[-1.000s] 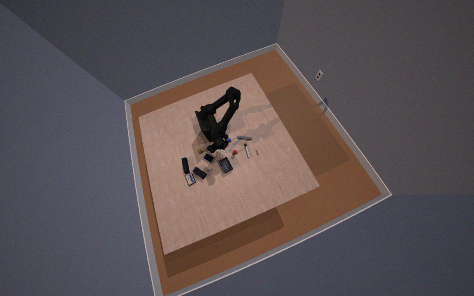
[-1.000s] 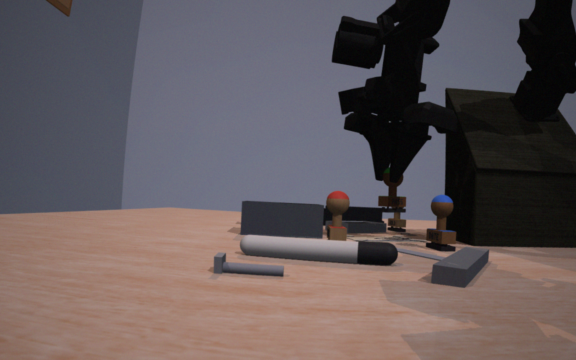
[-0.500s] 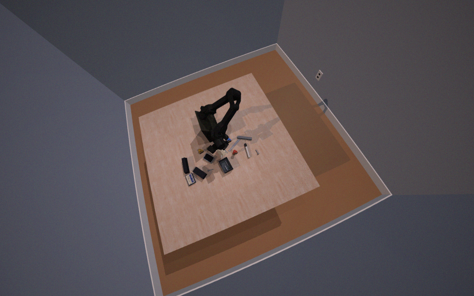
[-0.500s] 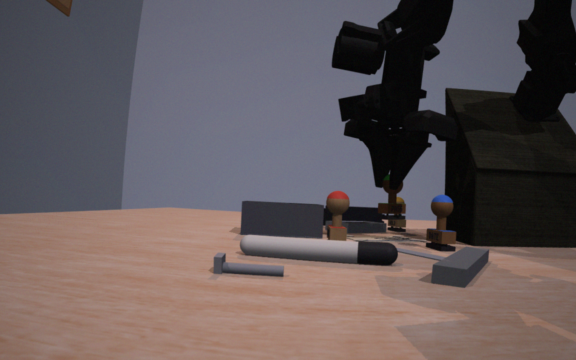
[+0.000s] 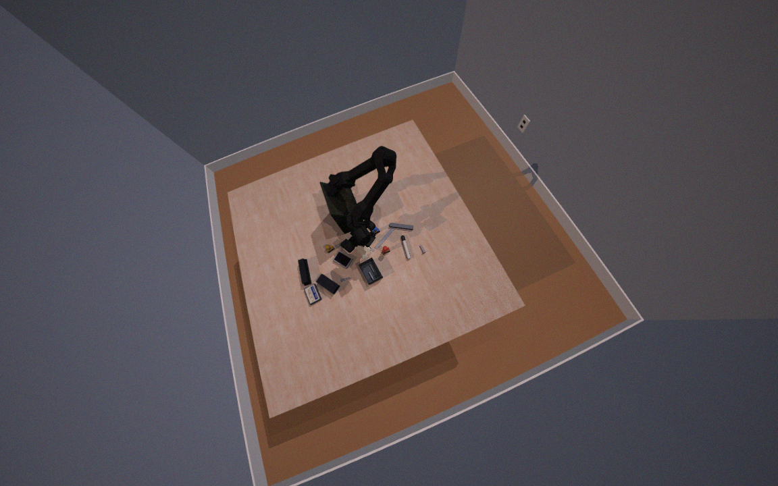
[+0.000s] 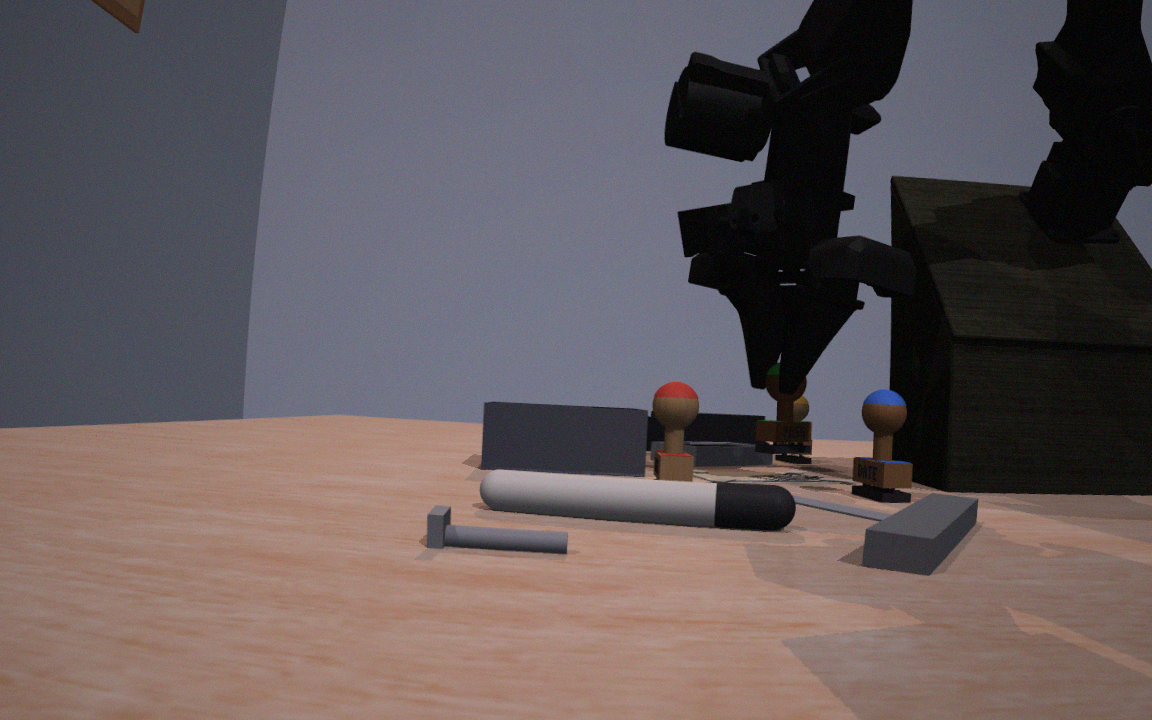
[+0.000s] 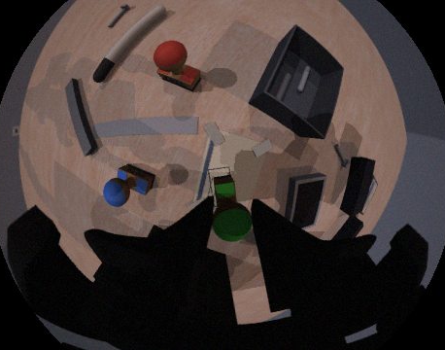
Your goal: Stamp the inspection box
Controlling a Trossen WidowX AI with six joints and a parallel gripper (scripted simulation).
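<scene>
My gripper tip is now 60 mm above the pale card and 10 mm to the left of it. From my gripper tip the other things lie so: blue-topped date stamp (90 mm to the left, 50 mm behind, 40 mm below); red-topped stamp (100 mm to the left, 80 mm ahead, 40 mm below); green-topped pass stamp (20 mm below, 10 mm behind).
</scene>
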